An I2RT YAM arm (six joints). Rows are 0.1 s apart.
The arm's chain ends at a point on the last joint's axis. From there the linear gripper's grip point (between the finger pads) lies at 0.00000 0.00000 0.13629 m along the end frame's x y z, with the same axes.
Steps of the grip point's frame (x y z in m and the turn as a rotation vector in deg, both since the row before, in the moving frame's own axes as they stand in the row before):
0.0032 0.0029 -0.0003 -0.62 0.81 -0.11
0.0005 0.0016 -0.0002 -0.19 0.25 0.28
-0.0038 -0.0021 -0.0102 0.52 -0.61 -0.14
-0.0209 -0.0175 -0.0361 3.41 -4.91 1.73
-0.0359 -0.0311 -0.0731 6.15 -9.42 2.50
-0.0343 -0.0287 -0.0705 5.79 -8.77 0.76
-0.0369 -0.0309 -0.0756 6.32 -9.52 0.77
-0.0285 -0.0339 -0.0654 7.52 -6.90 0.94
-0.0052 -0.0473 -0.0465 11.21 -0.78 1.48
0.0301 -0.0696 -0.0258 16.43 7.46 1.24
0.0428 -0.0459 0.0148 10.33 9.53 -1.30
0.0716 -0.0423 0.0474 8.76 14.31 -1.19
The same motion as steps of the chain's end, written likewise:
0.0013 0.0014 -0.0003 -0.62 0.81 -0.11
-0.0001 0.0011 -0.0002 -0.19 0.25 0.28
-0.0023 -0.0009 -0.0102 0.52 -0.61 -0.14
-0.0094 -0.0092 -0.0354 3.41 -4.91 1.73
-0.0140 -0.0161 -0.0705 6.15 -9.42 2.50
-0.0136 -0.0149 -0.0682 5.79 -8.77 0.76
-0.0145 -0.0158 -0.0729 6.32 -9.52 0.77
-0.0123 -0.0160 -0.0632 7.52 -6.90 0.94
-0.0037 -0.0208 -0.0439 11.21 -0.78 1.48
0.0122 -0.0314 -0.0191 16.43 7.46 1.24
0.0206 -0.0213 0.0189 10.33 9.53 -1.30
0.0383 -0.0214 0.0532 8.76 14.31 -1.19

